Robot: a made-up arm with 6 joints.
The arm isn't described. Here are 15 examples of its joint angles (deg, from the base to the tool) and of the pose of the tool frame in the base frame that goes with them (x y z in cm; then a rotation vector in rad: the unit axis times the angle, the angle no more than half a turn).
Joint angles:
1: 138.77 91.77 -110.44 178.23 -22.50 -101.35
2: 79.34 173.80 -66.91 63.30 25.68 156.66
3: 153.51 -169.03 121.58 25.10 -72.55 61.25
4: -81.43 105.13 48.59 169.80 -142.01 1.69
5: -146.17 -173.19 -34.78 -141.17 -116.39 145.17
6: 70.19 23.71 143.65 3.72 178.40 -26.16
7: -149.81 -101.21 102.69 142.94 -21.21 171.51
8: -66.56 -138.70 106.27 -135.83 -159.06 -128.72
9: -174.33 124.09 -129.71 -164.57 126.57 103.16
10: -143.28 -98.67 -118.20 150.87 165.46 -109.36
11: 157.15 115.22 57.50 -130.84 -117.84 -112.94
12: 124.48 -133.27 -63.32 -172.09 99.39 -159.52
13: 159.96 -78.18 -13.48 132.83 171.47 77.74
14: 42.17 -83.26 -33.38 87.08 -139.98 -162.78
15: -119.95 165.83 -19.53 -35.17 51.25 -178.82
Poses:
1: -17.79 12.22 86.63 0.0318 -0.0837 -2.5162
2: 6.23 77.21 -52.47 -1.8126 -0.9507 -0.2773
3: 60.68 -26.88 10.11 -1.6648 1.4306 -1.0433
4: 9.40 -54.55 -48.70 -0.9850 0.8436 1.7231
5: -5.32 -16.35 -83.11 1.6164 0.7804 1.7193
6: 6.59 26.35 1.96 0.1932 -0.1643 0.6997
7: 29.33 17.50 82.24 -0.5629 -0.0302 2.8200
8: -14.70 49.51 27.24 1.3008 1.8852 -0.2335
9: -17.59 -1.43 44.48 1.7070 1.9364 1.0317
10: 8.93 1.15 -31.41 -0.3052 0.3291 -0.7863
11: -38.14 2.91 -62.26 0.6992 -1.5177 2.5156
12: -1.20 0.35 -70.10 -1.0225 0.9733 2.1068
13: 83.22 -34.86 18.73 -1.7465 -0.6561 1.4327
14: -61.00 -63.83 -6.26 1.3519 0.6664 1.8648
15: -24.60 -35.41 -92.13 -2.0367 2.2039 0.7738
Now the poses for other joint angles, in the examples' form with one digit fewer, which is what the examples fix.
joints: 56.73 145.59 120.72 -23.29 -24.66 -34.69
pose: -33.4 -41.7 -31.0 1.632 -1.210 -0.161
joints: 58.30 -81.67 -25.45 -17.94 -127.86 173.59
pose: -52.7 -73.6 -7.3 -1.968 -1.160 -0.894
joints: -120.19 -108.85 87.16 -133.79 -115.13 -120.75
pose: 36.5 39.0 57.1 1.538 0.848 -0.450
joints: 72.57 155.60 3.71 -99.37 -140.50 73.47
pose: -0.7 36.2 -74.3 0.946 -0.269 -1.991
